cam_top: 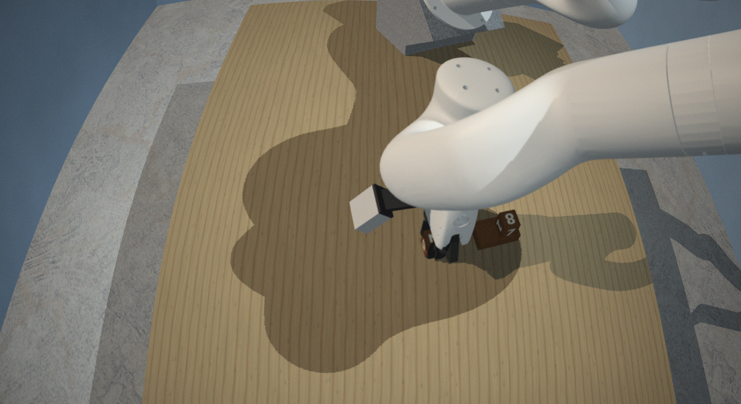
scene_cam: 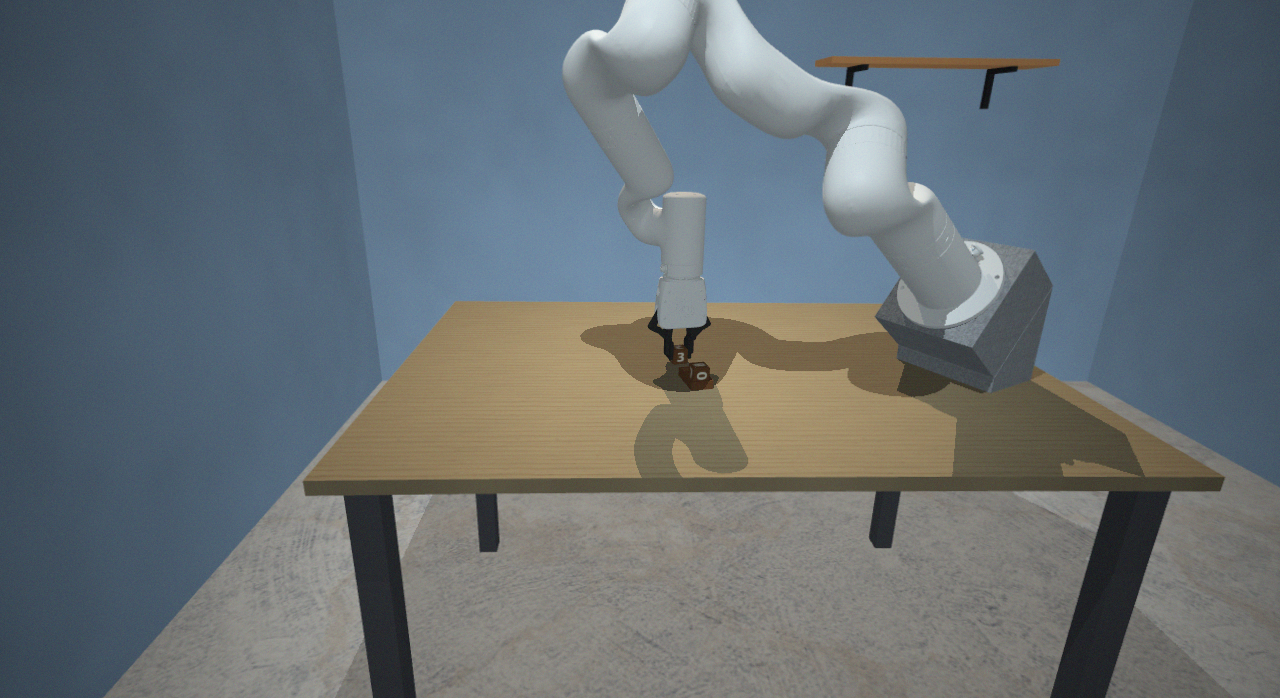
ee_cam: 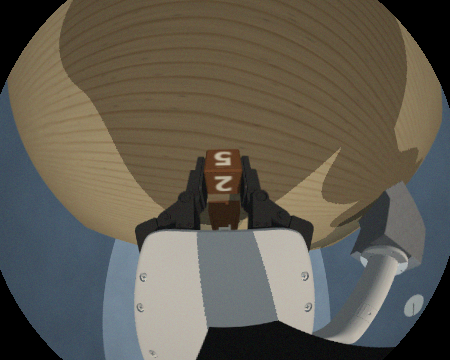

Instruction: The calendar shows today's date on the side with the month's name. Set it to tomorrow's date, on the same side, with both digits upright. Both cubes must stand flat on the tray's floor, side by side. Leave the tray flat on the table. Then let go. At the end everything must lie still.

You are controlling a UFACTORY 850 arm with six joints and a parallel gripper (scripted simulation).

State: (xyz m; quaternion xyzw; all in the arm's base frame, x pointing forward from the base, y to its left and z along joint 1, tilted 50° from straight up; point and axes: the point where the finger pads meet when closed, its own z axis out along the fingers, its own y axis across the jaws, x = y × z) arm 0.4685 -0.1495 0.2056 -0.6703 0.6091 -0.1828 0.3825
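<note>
Right now my hand is 30 mm past the brown tray, 110 mm to the right of it and 20 mm above it.
</note>
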